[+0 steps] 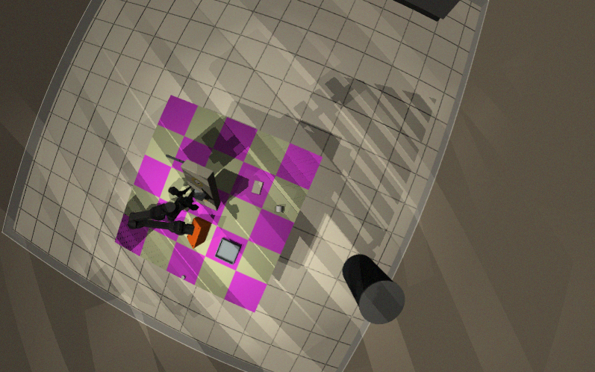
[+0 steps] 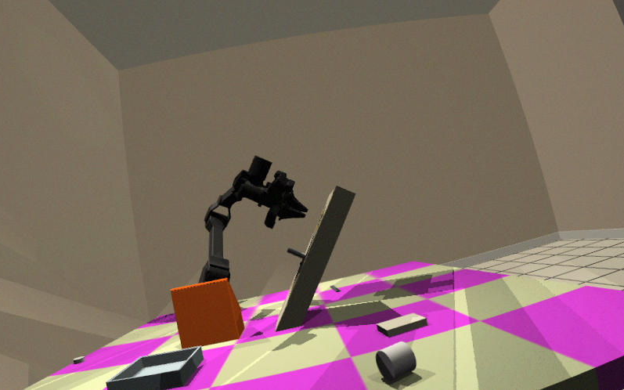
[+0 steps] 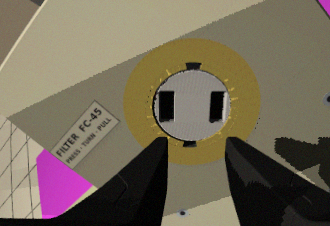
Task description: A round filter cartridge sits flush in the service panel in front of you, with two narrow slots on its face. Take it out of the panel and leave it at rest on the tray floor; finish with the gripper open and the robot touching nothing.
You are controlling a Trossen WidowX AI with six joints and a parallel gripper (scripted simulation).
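The round filter cartridge is 5 cm ahead of my gripper tip and 4 cm below it. Also, from my gripper tip: flat beige slab 31 cm to the right, 30 cm below, 11 cm ahead; grey tray 41 cm behind, 29 cm below, 25 cm to the right.
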